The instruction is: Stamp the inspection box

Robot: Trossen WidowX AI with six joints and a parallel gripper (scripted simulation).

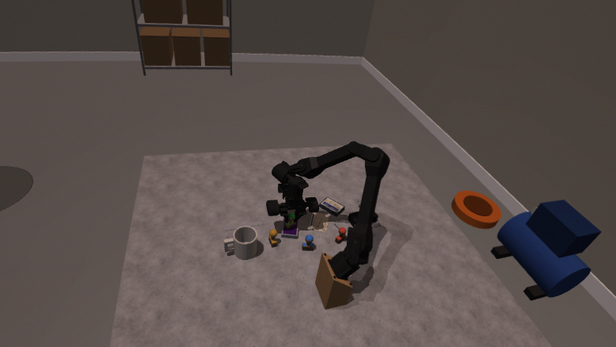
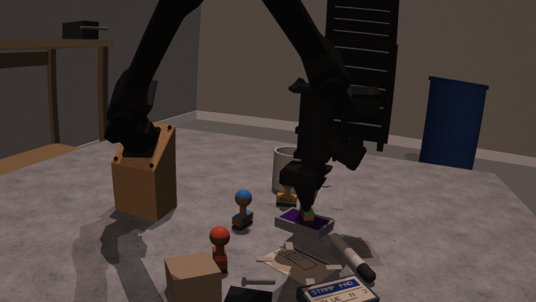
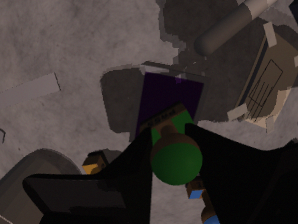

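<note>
Right now the green-knobbed pass stamp is right at my gripper tip. Also, from my gripper tip: beige inspection card 130 mm to the right, 40 mm below; then ink pad 30 mm below; then blue-knobbed stamp 110 mm behind, 30 mm to the right, 20 mm below.
</note>
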